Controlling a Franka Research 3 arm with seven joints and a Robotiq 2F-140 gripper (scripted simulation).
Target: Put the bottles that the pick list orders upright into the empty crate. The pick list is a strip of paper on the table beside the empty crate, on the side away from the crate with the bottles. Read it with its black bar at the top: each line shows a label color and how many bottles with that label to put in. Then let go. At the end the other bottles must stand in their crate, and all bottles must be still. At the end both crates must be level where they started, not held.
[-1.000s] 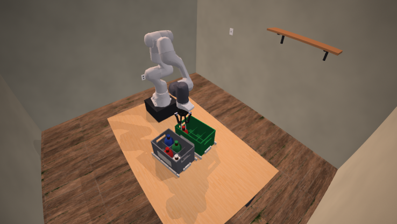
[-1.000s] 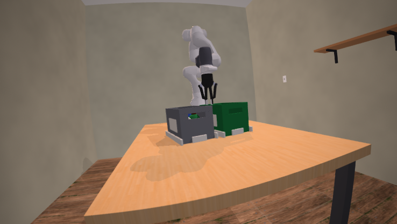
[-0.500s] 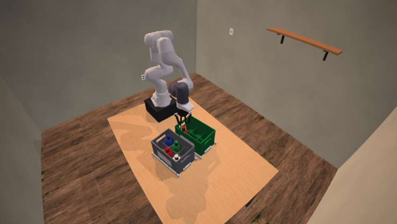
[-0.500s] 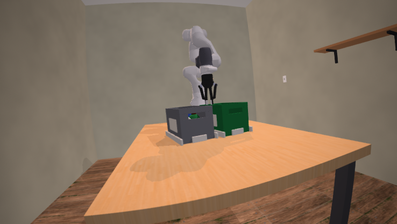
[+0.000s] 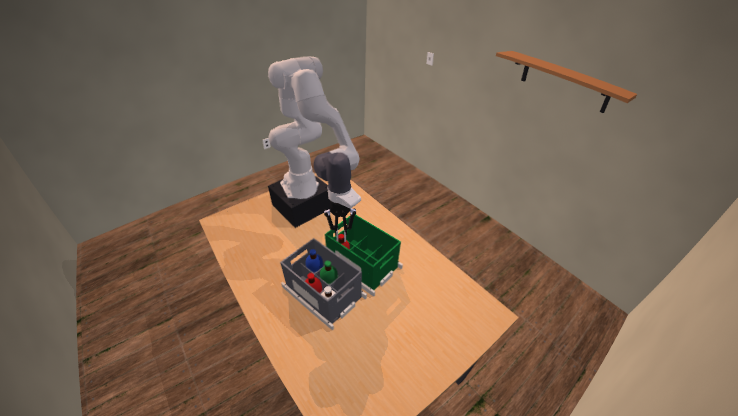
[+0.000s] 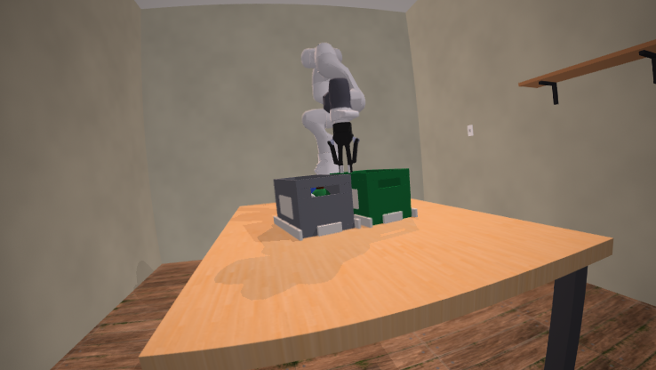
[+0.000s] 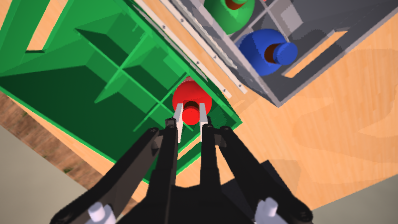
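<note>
My hand is 8 cm short of the green crate, 6 cm to the right of it and 9 cm above it. The rest, counted from my hand: grey crate: 10 cm ahead, 17 cm to the right, 9 cm below; then blue-label bottle: 15 cm to the right, 8 cm below; then green-label bottle: 9 cm ahead, 13 cm to the right, 8 cm below.
</note>
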